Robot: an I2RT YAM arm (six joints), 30 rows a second.
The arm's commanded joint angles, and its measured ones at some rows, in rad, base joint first. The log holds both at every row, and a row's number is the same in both.
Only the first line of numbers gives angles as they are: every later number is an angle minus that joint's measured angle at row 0.
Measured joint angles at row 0: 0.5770, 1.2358, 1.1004, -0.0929, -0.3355, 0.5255
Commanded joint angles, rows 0 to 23: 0.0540, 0.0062, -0.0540, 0.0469, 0.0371, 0.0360; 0.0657, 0.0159, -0.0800, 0.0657, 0.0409, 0.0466; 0.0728, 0.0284, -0.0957, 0.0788, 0.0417, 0.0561; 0.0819, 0.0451, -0.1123, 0.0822, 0.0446, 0.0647; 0.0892, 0.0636, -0.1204, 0.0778, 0.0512, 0.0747; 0.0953, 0.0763, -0.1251, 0.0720, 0.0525, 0.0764; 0.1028, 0.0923, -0.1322, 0.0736, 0.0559, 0.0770; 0.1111, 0.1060, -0.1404, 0.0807, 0.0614, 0.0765; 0.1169, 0.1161, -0.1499, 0.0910, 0.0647, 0.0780; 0.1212, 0.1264, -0.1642, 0.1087, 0.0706, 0.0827; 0.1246, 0.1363, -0.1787, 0.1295, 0.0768, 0.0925; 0.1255, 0.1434, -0.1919, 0.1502, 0.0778, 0.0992; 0.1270, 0.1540, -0.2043, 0.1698, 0.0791, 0.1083; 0.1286, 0.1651, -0.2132, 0.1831, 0.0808, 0.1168; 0.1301, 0.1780, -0.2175, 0.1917, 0.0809, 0.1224; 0.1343, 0.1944, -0.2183, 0.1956, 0.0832, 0.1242; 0.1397, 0.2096, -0.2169, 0.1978, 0.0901, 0.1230; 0.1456, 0.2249, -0.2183, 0.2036, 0.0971, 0.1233; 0.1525, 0.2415, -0.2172, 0.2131, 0.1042, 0.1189; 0.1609, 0.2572, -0.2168, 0.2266, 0.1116, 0.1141; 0.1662, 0.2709, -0.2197, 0.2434, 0.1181, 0.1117; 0.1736, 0.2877, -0.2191, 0.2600, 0.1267, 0.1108; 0.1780, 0.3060, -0.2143, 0.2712, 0.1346, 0.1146; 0.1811, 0.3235, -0.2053, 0.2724, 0.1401, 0.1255
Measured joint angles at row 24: 0.1678, 0.2903, -0.2083, 0.2144, 0.0957, 0.1068
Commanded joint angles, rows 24 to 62: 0.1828, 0.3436, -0.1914, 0.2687, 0.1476, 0.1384; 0.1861, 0.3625, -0.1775, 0.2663, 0.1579, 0.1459; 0.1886, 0.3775, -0.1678, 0.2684, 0.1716, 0.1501; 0.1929, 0.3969, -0.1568, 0.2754, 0.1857, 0.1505; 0.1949, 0.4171, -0.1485, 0.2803, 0.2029, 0.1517; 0.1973, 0.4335, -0.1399, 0.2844, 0.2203, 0.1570; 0.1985, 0.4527, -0.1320, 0.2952, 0.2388, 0.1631; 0.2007, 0.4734, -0.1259, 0.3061, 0.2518, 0.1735; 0.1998, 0.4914, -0.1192, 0.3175, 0.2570, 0.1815; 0.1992, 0.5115, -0.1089, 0.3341, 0.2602, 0.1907; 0.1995, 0.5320, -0.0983, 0.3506, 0.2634, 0.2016; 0.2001, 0.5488, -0.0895, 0.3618, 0.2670, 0.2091; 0.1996, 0.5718, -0.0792, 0.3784, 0.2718, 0.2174; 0.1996, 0.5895, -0.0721, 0.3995, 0.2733, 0.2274; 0.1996, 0.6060, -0.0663, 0.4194, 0.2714, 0.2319; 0.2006, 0.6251, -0.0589, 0.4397, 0.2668, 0.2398; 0.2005, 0.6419, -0.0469, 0.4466, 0.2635, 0.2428; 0.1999, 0.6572, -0.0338, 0.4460, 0.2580, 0.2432; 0.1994, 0.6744, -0.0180, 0.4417, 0.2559, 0.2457; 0.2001, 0.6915, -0.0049, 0.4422, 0.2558, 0.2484; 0.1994, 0.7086, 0.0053, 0.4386, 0.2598, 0.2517; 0.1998, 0.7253, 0.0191, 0.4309, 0.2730, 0.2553; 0.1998, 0.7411, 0.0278, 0.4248, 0.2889, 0.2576; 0.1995, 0.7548, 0.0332, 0.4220, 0.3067, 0.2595; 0.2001, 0.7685, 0.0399, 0.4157, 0.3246, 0.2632; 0.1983, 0.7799, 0.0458, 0.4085, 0.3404, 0.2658; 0.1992, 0.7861, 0.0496, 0.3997, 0.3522, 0.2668; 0.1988, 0.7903, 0.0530, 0.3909, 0.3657, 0.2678; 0.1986, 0.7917, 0.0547, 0.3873, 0.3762, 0.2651; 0.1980, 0.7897, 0.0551, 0.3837, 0.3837, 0.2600; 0.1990, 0.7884, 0.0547, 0.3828, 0.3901, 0.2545; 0.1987, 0.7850, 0.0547, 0.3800, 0.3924, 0.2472; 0.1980, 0.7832, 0.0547, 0.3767, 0.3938, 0.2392; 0.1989, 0.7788, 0.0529, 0.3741, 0.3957, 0.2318; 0.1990, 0.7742, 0.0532, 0.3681, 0.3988, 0.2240; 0.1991, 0.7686, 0.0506, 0.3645, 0.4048, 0.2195; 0.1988, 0.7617, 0.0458, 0.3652, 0.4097, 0.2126; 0.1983, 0.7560, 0.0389, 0.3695, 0.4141, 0.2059; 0.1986, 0.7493, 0.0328, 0.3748, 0.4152, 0.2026
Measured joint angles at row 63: 0.1976, 0.7641, 0.0442, 0.4131, 0.3628, 0.2159
